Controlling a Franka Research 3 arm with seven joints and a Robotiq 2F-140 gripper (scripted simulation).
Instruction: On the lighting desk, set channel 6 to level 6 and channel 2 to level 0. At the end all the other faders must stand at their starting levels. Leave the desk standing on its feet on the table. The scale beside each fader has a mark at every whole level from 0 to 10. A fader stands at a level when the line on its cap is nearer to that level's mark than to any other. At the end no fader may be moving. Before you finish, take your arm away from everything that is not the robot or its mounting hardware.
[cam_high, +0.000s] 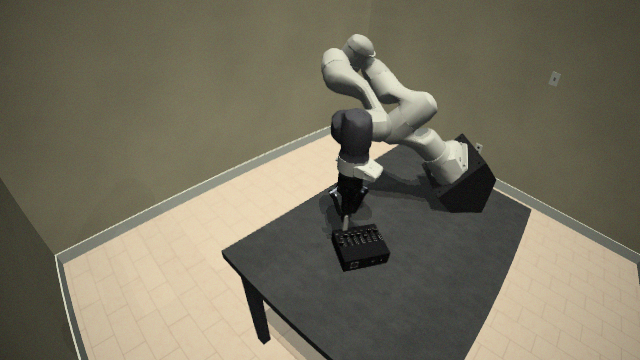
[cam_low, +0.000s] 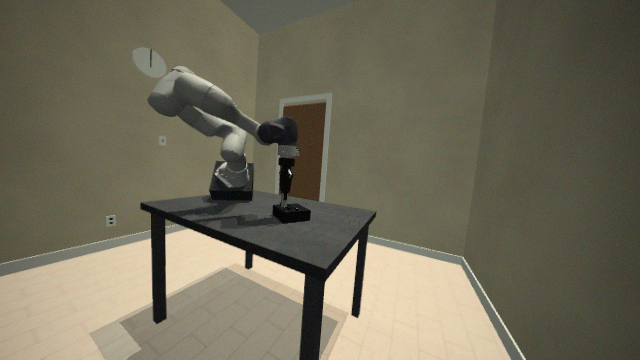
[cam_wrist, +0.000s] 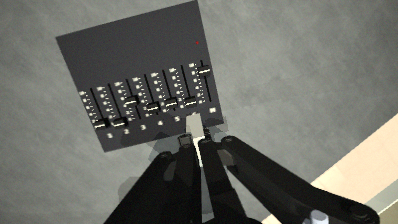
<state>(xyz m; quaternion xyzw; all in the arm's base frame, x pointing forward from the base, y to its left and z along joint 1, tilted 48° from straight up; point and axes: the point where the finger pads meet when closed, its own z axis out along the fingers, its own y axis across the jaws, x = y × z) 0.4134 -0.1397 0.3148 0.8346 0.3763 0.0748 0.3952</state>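
The channel 6 cap is 2 cm ahead of my hand, 2 cm to the left of it and 4 cm below it. Also, from my hand: channel 1 cap (5 cm behind, 10 cm to the left, 4 cm below); then channel 2 cap (4 cm behind, 8 cm to the left, 4 cm below).
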